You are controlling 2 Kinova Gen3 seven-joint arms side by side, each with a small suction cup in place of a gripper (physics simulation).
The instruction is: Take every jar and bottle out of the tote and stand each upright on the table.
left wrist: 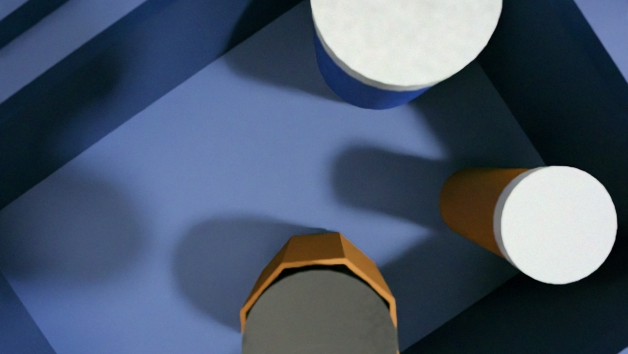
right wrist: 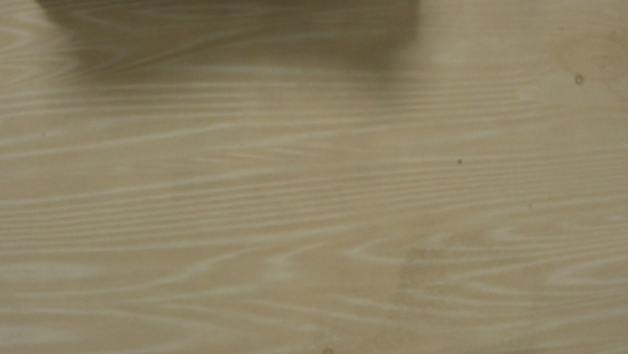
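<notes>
In the left wrist view a wide jar with a white lid and blue body stands at the top in the blue tote, partly cut off. An amber bottle with a white cap stands at the right, near a tote wall. A many-sided amber jar with a round grey lid stands at the bottom middle, cut off by the lower edge. No suction cup shows over the visible part of its lid. Neither my left nor my right suction cup shows. The right wrist view shows the pale wooden table.
The tote's walls surround the three containers in the left wrist view, and blurred shadows fall on its floor. A broad dark shadow lies across the top of the right wrist view.
</notes>
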